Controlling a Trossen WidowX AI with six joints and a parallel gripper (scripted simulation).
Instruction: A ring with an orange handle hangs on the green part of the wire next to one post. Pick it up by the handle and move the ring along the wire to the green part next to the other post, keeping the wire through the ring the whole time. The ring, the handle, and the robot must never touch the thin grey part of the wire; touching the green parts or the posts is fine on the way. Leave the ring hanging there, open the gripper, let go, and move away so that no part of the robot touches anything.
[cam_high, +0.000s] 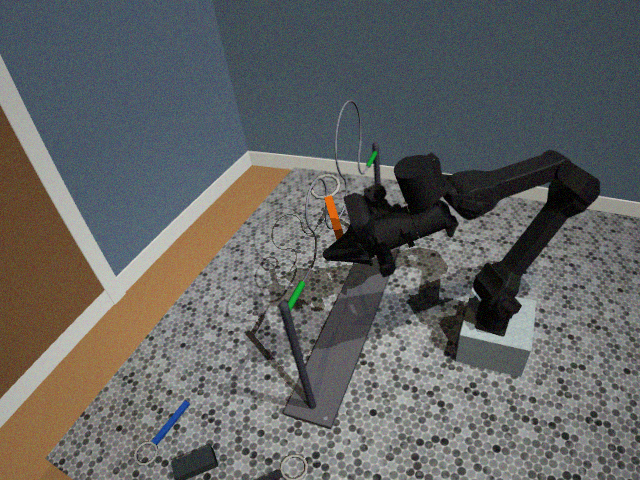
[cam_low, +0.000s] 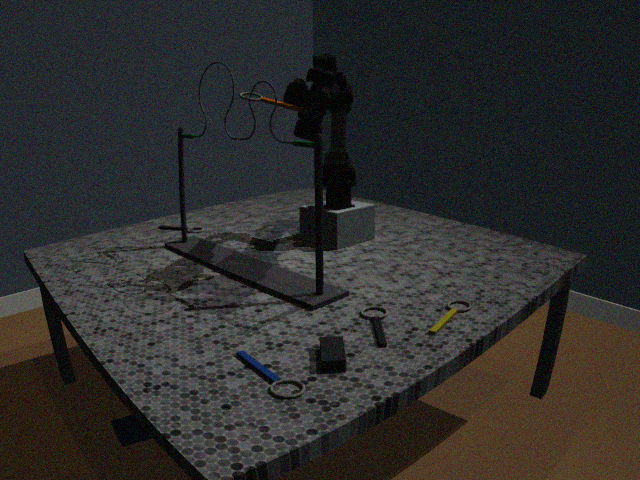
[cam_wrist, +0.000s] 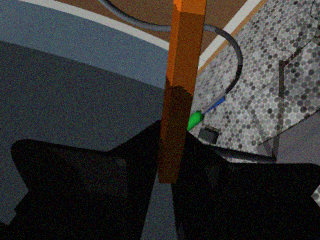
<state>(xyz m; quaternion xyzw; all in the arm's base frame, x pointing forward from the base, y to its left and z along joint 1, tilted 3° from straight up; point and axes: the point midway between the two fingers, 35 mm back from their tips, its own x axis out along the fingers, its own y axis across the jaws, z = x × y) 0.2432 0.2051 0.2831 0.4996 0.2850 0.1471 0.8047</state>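
My gripper tip is now 90 mm to the left of the orange-handled ring, 40 mm below it and 30 mm short of it. Also, from my gripper tip: yellow-handled ring: 380 mm below, 340 mm to the left, 120 mm behind; then blue-handled ring: 380 mm below, 320 mm to the left, 300 mm ahead; then dark block: 370 mm below, 330 mm to the left, 180 mm ahead.
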